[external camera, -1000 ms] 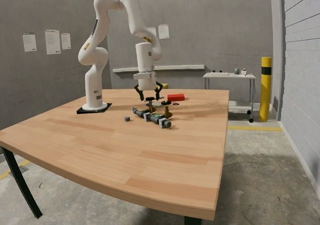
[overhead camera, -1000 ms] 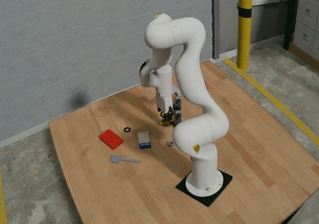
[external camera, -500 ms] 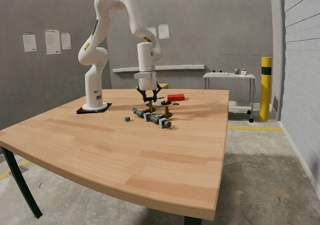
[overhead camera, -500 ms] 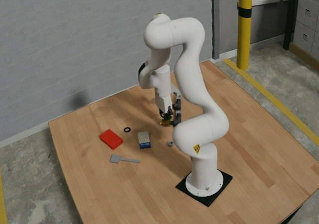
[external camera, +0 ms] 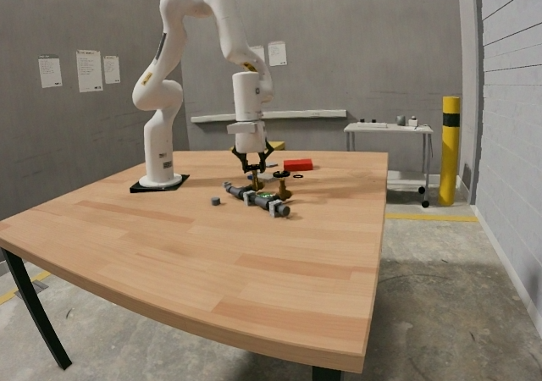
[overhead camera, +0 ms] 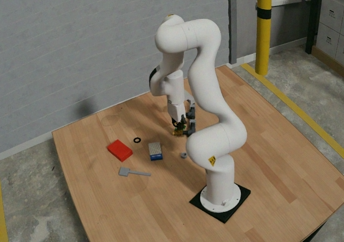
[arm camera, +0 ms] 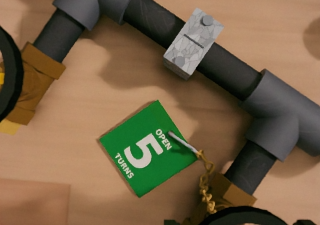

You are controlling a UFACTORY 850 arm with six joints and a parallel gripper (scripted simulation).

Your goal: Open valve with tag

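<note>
Right now the green tag is 9 cm below my hand, 5 cm ahead of it and 3 cm to the right of it. Round my hand: red block: 33 cm to the left, 8 cm below; then grey paddle-shaped tool: 30 cm to the left, 16 cm behind, 9 cm below; then blue-and-grey box: 15 cm to the left, 8 cm below, 7 cm behind.
</note>
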